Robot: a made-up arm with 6 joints. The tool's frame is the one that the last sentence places.
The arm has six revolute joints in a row. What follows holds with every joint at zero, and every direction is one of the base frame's.
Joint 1 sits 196 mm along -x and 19 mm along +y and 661 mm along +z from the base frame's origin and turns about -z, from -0.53 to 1.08 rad.
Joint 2 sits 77 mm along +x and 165 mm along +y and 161 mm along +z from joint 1 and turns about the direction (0.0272, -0.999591, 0.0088), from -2.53 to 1.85 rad.
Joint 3 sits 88 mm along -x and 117 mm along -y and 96 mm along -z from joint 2 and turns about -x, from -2.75 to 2.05 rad.
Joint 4 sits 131 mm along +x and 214 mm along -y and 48 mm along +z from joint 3 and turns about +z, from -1.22 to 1.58 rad.
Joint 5 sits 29 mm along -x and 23 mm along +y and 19 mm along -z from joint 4 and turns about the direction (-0.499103, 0.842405, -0.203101), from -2.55 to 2.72 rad.
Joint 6 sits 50 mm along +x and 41 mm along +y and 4 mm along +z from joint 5 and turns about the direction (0.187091, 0.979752, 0.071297), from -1.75 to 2.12 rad.
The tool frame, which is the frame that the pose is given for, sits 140 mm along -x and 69 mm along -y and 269 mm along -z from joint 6; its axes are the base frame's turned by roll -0.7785, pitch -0.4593 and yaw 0.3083 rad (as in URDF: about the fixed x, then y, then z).
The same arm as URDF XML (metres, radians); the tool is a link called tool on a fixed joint. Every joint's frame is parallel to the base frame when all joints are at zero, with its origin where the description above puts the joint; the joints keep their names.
<robot name="arm">
<link name="base"/>
<link name="link1"/>
<link name="link2"/>
<link name="link3"/>
<link name="link4"/>
<link name="link5"/>
<link name="link6"/>
<link name="tool"/>
<joint name="joint 1" type="revolute"><parent link="base"/><child link="link1"/><origin xyz="-0.196 0.019 0.661"/><axis xyz="0 0 -1"/><limit lower="-0.53" upper="1.08"/></joint>
<joint name="joint 2" type="revolute"><parent link="link1"/><child link="link2"/><origin xyz="0.077 0.165 0.161"/><axis xyz="0.0272 -0.999591 0.0088"/><limit lower="-2.53" upper="1.85"/></joint>
<joint name="joint 3" type="revolute"><parent link="link2"/><child link="link3"/><origin xyz="-0.088 -0.117 -0.096"/><axis xyz="-1 0 0"/><limit lower="-2.75" upper="2.05"/></joint>
<joint name="joint 4" type="revolute"><parent link="link3"/><child link="link4"/><origin xyz="0.131 -0.214 0.048"/><axis xyz="0 0 1"/><limit lower="-1.22" upper="1.58"/></joint>
<joint name="joint 5" type="revolute"><parent link="link4"/><child link="link5"/><origin xyz="-0.029 0.023 -0.019"/><axis xyz="-0.499103 0.842405 -0.203101"/><limit lower="-2.55" upper="2.72"/></joint>
<joint name="joint 6" type="revolute"><parent link="link5"/><child link="link6"/><origin xyz="0.05 0.041 0.004"/><axis xyz="0.187091 0.979752 0.071297"/><limit lower="-1.75" upper="2.12"/></joint>
<joint name="tool_fixed" type="fixed"><parent link="link6"/><child link="tool"/><origin xyz="-0.14 -0.069 -0.269" rpy="-0.7785 -0.4593 0.3083"/></joint>
</robot>

